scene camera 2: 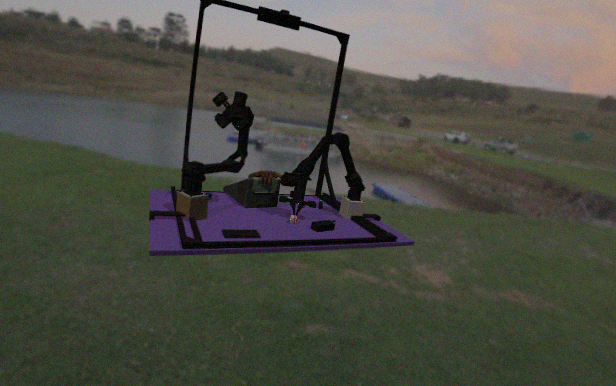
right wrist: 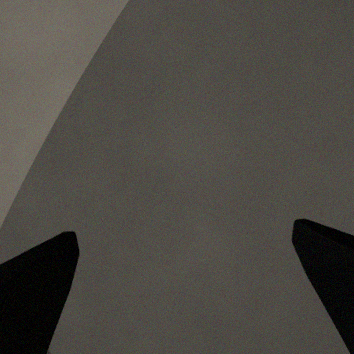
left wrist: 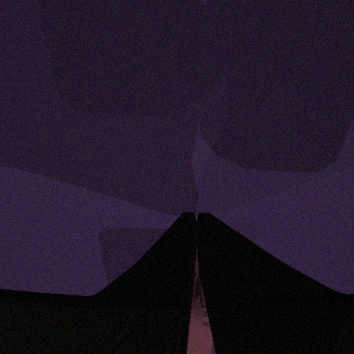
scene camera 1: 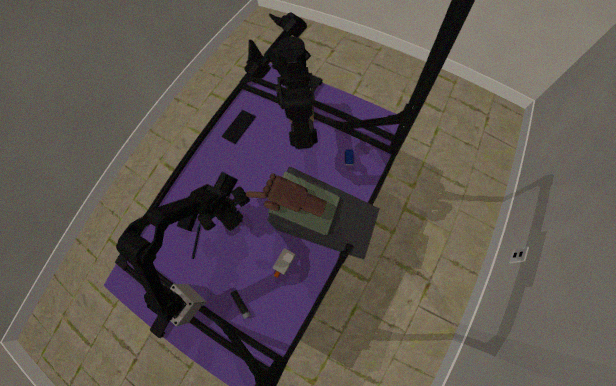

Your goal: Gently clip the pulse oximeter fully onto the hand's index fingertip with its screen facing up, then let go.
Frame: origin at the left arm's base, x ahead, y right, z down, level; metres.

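Seen in the pictures: left gripper, fingertip midpoint: (scene camera 2: 294,218) (left wrist: 194,223); right gripper, fingertip midpoint: (scene camera 2: 224,108) (right wrist: 186,236) (scene camera 1: 260,27); left arm's base at its link origin: (scene camera 2: 353,199) (scene camera 1: 174,304); right arm's base at its link origin: (scene camera 2: 193,193).
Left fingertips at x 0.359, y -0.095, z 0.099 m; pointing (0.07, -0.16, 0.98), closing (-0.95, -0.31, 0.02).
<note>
Offsets run from my left fingertips to a thing's top centre.
The oximeter @(dx +0.021, dy -0.045, dz -0.025 m) (scene camera 2: 293,219) (left wrist: 200,330), pink and pale, stands on the purple table under my left gripper in scene camera 2; a pink strip of it shows through the gap between the fingers in the left wrist view. Its screen is hidden. My left gripper (scene camera 2: 295,212) (left wrist: 194,223) is shut, its tips together, with nothing gripped between them. The brown hand (scene camera 1: 292,194) (scene camera 2: 265,174) lies on a green pad on a dark wedge. Its index finger (scene camera 1: 256,195) points left, the tip close beside the left gripper's dark body. My right gripper (scene camera 1: 261,28) (right wrist: 186,236) is open and empty, raised far away.
A white box @(dx -0.030, dy +0.282, dz -0.021 m) (scene camera 1: 283,261) with an orange part and a dark cylinder @(dx -0.232, dy +0.249, dz -0.021 m) (scene camera 1: 240,304) lie below the wedge in scene camera 1. A blue block @(dx +0.432, dy +0.243, dz -0.026 m) (scene camera 1: 349,157) lies above it. A black slab @(dx +0.297, dy -0.217, dz -0.002 m) (scene camera 1: 238,126) (scene camera 2: 241,233) and a black box @(dx -0.110, dy -0.116, dz -0.029 m) (scene camera 2: 323,226) are on the table.
</note>
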